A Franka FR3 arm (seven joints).
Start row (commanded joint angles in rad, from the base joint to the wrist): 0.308, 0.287, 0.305, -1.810, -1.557, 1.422, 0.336
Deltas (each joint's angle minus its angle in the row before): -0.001, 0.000, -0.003, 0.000, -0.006, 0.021, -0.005; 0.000, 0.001, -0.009, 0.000, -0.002, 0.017, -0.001; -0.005, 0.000, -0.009, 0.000, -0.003, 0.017, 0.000; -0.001, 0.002, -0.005, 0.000, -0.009, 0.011, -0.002; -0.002, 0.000, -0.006, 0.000, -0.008, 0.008, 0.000; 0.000, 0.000, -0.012, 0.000, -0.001, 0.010, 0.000; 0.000, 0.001, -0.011, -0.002, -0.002, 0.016, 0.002; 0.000, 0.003, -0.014, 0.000, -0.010, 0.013, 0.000; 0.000, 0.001, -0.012, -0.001, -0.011, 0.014, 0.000; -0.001, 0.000, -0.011, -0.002, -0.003, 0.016, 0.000; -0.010, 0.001, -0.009, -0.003, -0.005, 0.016, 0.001; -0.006, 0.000, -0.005, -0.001, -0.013, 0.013, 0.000; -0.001, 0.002, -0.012, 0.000, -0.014, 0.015, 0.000; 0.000, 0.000, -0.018, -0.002, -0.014, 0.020, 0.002; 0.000, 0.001, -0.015, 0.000, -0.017, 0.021, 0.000
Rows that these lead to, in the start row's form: 0.307, 0.287, 0.302, -1.810, -1.563, 1.443, 0.331; 0.307, 0.288, 0.293, -1.810, -1.565, 1.460, 0.330; 0.302, 0.288, 0.284, -1.810, -1.568, 1.477, 0.330; 0.301, 0.290, 0.279, -1.810, -1.577, 1.488, 0.328; 0.299, 0.290, 0.273, -1.810, -1.585, 1.496, 0.328; 0.299, 0.290, 0.261, -1.810, -1.586, 1.506, 0.328; 0.299, 0.291, 0.250, -1.812, -1.588, 1.522, 0.330; 0.299, 0.294, 0.236, -1.812, -1.598, 1.535, 0.330; 0.299, 0.295, 0.224, -1.813, -1.609, 1.549, 0.330; 0.298, 0.295, 0.213, -1.815, -1.612, 1.565, 0.330; 0.288, 0.296, 0.204, -1.818, -1.617, 1.581, 0.331; 0.282, 0.296, 0.199, -1.819, -1.630, 1.594, 0.331; 0.281, 0.298, 0.187, -1.819, -1.644, 1.609, 0.331; 0.281, 0.298, 0.169, -1.821, -1.658, 1.629, 0.333; 0.281, 0.299, 0.154, -1.821, -1.675, 1.650, 0.333
